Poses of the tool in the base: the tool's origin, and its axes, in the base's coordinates. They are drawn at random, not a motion.
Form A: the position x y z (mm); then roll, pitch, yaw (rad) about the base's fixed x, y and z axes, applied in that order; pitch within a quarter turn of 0, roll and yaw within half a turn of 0.
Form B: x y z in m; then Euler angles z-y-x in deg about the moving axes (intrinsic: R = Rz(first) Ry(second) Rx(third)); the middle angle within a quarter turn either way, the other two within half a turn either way. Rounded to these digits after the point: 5 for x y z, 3 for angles.
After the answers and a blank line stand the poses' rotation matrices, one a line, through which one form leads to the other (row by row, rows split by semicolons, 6 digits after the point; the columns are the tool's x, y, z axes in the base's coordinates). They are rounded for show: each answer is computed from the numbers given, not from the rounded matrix.
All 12 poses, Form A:
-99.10 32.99 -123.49 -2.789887 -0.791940 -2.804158
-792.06 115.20 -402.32 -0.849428 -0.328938 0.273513
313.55 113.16 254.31 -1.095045 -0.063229 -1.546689
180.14 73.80 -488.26 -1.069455 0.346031 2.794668
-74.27 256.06 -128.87 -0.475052 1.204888 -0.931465
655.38 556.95 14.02 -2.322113 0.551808 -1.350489
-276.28 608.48 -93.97 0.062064 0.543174 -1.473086
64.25 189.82 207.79 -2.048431 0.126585 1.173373
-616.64 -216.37 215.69 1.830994 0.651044 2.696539
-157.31 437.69 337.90 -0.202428 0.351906 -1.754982
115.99 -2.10 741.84 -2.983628 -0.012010 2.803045
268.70 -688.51 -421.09 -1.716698 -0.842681 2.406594
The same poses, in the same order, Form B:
-0.09910 0.03299 -0.12349 -160.666 -45.375 -159.849
-0.79206 0.11520 -0.40232 15.671 -18.847 -48.669
0.31355 0.11316 0.25431 -88.619 -3.623 -62.741
0.18014 0.07380 -0.48826 160.123 19.826 -61.275
-0.07427 0.25606 -0.12887 -53.369 69.035 -27.218
0.65538 0.55695 0.01402 -77.377 31.616 -133.047
-0.27628 0.60848 -0.09397 -84.402 31.122 3.556
0.06425 0.18982 0.20779 67.229 7.253 -117.366
-0.61664 -0.21637 0.21569 154.500 37.302 104.908
-0.15731 0.43769 0.33790 -100.553 20.163 -11.598
0.11599 -0.00210 0.74184 160.603 -0.688 -170.949
0.26870 -0.68851 -0.42109 137.888 -48.282 -98.360

-0.662852 -0.542161 -0.516419; -0.232564 0.804672 -0.546275; 0.711717 -0.241999 -0.659465
0.911207 0.055166 -0.408239; 0.255634 0.701386 0.665364; 0.323038 -0.710644 0.625005
0.024057 0.459227 0.887993; -0.997712 -0.045113 0.050360; 0.063187 -0.887172 0.457091
-0.884680 0.116300 -0.451459; 0.319854 -0.553097 -0.769271; -0.339167 -0.824959 0.452115
0.213483 0.458798 0.862514; -0.287131 0.873340 -0.393488; -0.933799 -0.163651 0.318178
0.186095 -0.749822 0.634929; -0.830996 0.224673 0.508889; -0.524228 -0.622325 -0.581289
0.083514 0.996441 -0.011404; -0.851989 0.065462 -0.519451; -0.516856 0.053097 0.854424
0.383947 0.380458 -0.841330; 0.914684 -0.281296 0.290217; -0.126247 -0.880979 -0.456002
-0.717965 -0.417815 0.556738; 0.342447 0.484322 0.805085; -0.606017 0.768676 -0.204647
-0.171922 0.975704 0.135809; -0.922840 -0.111280 -0.368760; -0.344688 -0.188728 0.919550
-0.943170 0.326201 -0.063432; 0.332094 0.932122 -0.144440; 0.012010 -0.157297 -0.987478
-0.493662 -0.450349 -0.743964; 0.446251 0.603078 -0.661178; 0.746430 -0.658394 -0.096748

